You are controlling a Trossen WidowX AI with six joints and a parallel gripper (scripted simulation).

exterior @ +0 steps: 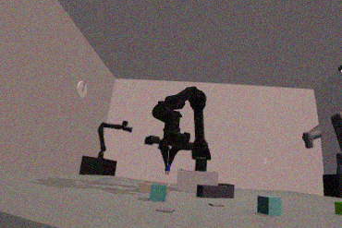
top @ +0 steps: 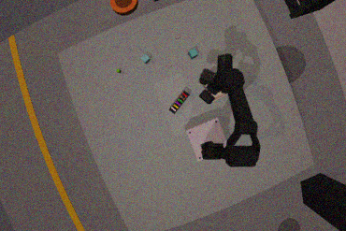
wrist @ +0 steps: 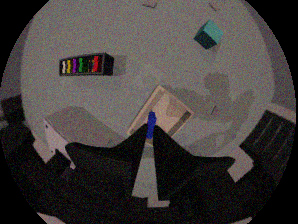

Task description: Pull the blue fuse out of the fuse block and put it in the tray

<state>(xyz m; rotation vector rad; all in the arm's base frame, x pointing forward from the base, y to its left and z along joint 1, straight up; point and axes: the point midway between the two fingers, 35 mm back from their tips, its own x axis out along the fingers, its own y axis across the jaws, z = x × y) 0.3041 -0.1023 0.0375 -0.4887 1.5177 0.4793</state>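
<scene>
My gripper tip is 10 mm past the beige tray, 40 mm to the left of it and 90 mm above it. Also, from my gripper tip: green fuse 30 mm behind, 170 mm to the left, 70 mm below; blue fuse 10 mm below; red fuse 140 mm to the left, 70 mm below.
</scene>
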